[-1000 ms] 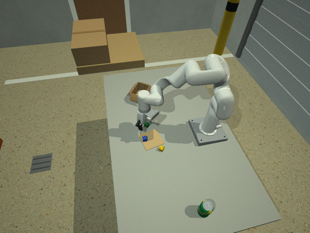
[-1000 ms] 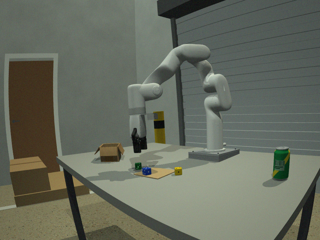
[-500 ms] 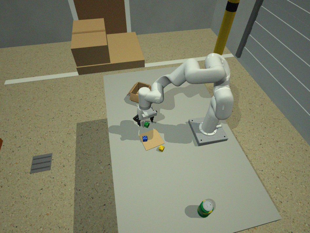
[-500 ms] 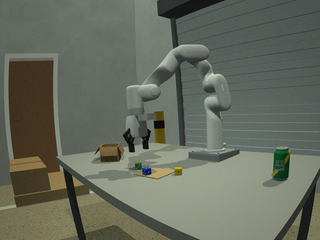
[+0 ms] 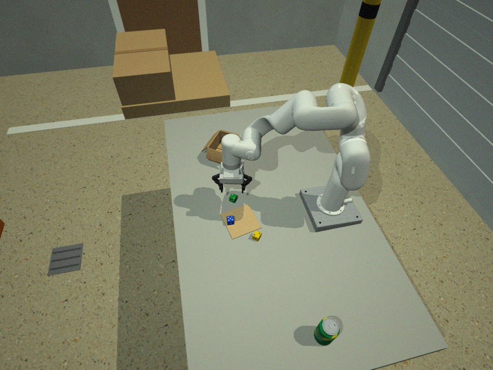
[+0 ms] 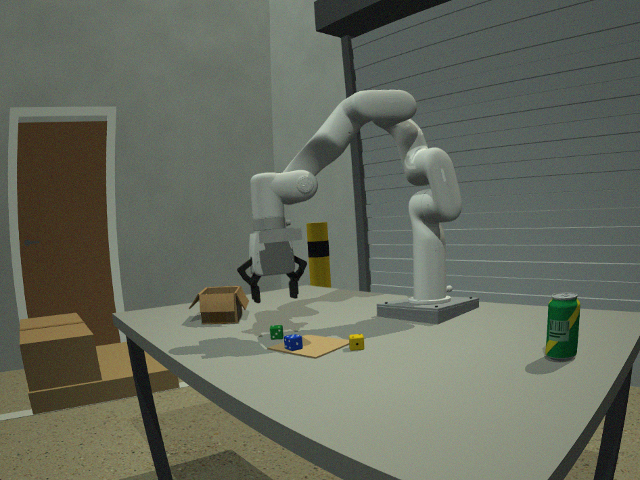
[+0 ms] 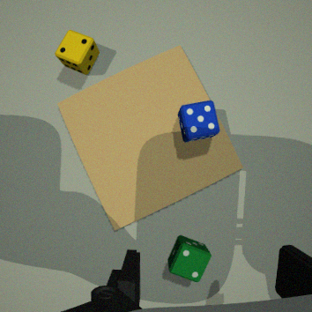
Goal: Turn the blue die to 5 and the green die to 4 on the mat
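The green die is 9 cm below my hand, 2 cm to the right of it and 1 cm behind it. Round my hand: yellow die: 20 cm to the left, 9 cm below, 6 cm behind; then cardboard mat: 11 cm below, 10 cm to the left, 1 cm behind; then blue die: 10 cm to the left, 9 cm below, 3 cm ahead.
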